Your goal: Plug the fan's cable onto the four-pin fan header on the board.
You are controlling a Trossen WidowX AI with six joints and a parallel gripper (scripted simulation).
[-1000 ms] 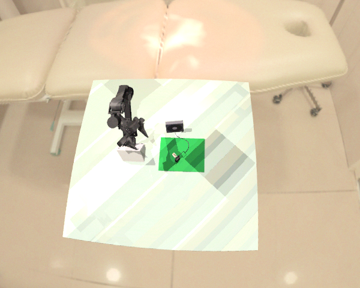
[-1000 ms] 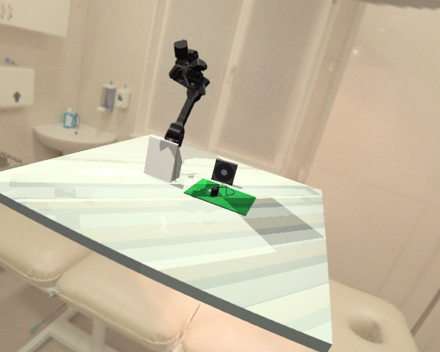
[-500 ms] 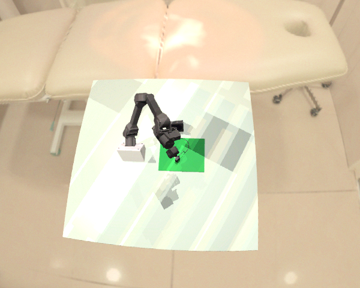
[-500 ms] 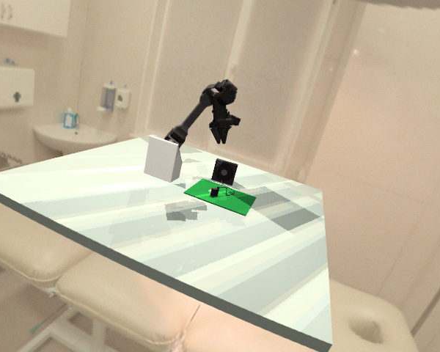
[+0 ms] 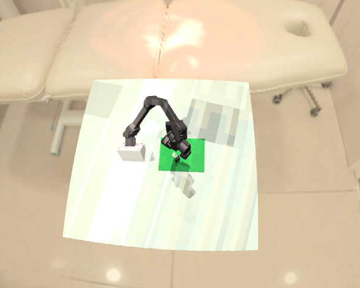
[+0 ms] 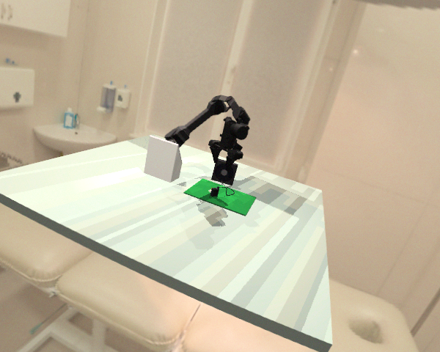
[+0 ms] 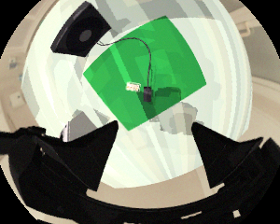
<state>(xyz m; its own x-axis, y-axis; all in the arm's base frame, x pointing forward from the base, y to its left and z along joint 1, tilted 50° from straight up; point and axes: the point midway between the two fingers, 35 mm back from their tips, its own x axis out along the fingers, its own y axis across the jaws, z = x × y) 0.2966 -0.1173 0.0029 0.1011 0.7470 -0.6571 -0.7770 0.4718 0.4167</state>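
Now: the dark fan plug 13 cm below my gripper tip and 1 cm to the left of it. The rest, counted from my gripper tip: pale four-pin header: 16 cm below, 4 cm to the left, 2 cm behind; green board: 17 cm below, 5 cm to the left, 3 cm ahead; black fan: 23 cm to the left, 10 cm below, 1 cm behind.
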